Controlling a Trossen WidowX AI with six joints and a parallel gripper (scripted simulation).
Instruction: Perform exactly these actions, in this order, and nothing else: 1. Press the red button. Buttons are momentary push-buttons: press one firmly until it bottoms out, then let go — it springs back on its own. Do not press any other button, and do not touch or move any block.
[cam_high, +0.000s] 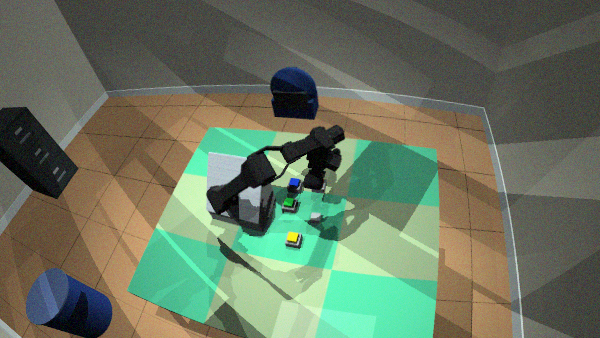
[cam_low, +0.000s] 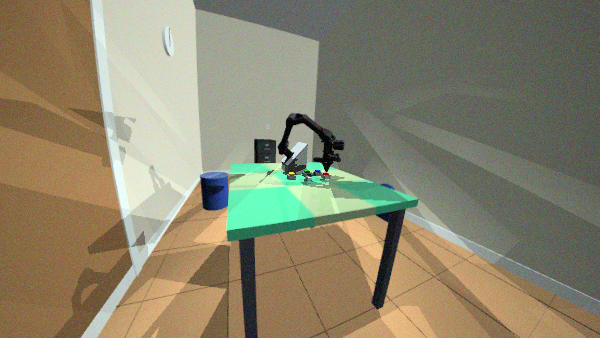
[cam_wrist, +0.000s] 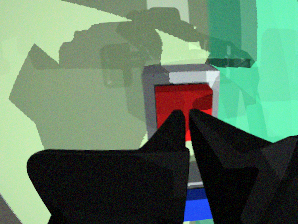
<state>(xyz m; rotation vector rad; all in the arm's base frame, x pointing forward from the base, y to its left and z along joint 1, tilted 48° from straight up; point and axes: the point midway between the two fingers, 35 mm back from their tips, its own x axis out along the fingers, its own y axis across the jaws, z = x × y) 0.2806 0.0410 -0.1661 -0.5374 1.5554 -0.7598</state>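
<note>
Right now the red button is 1 cm below my gripper tip. The rest, counted from my gripper tip: blue button (10 cm behind, 1 cm to the right, 1 cm below); then green button (10 cm to the right, 10 cm behind, 1 cm below); then white block (14 cm to the right, 4 cm below).
</note>
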